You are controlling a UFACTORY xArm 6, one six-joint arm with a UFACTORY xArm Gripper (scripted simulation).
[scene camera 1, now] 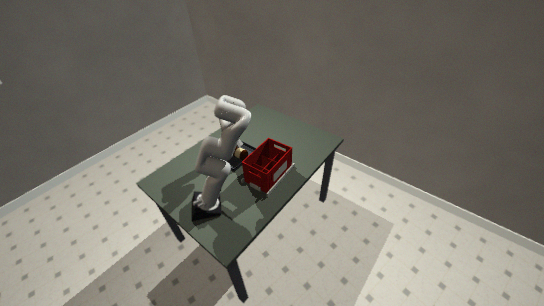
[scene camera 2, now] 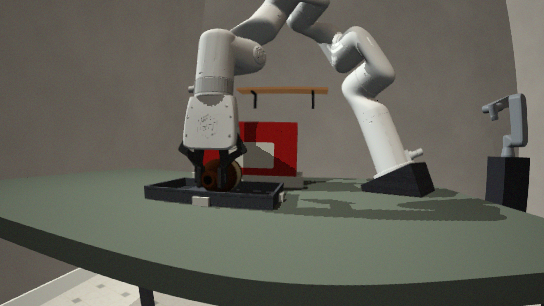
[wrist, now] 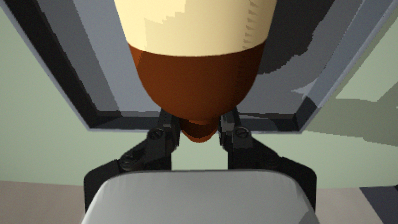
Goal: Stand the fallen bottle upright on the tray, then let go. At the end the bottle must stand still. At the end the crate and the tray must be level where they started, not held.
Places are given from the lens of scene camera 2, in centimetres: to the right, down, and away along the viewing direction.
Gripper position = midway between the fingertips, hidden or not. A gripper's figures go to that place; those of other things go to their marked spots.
gripper (scene camera 2: 211, 187): -12, 6, 51
dark tray (scene camera 2: 181, 190): -16, 7, 47
